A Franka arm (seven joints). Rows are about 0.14 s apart.
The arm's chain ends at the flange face. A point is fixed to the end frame.
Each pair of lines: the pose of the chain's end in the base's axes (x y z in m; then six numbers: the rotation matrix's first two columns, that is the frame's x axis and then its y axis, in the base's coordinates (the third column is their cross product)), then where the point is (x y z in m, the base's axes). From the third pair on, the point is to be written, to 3 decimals.
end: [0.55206, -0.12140, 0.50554, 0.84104, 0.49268, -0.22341, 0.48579, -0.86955, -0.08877]
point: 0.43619 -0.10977 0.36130
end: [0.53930, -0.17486, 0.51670, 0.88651, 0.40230, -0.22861, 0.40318, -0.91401, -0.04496]
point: 0.42698 -0.15855 0.37011
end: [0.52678, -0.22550, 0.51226, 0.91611, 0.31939, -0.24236, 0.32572, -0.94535, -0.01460]
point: 0.416 -0.205 0.365
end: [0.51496, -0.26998, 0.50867, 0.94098, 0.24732, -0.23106, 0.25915, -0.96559, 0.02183]
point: 0.409 -0.246 0.359
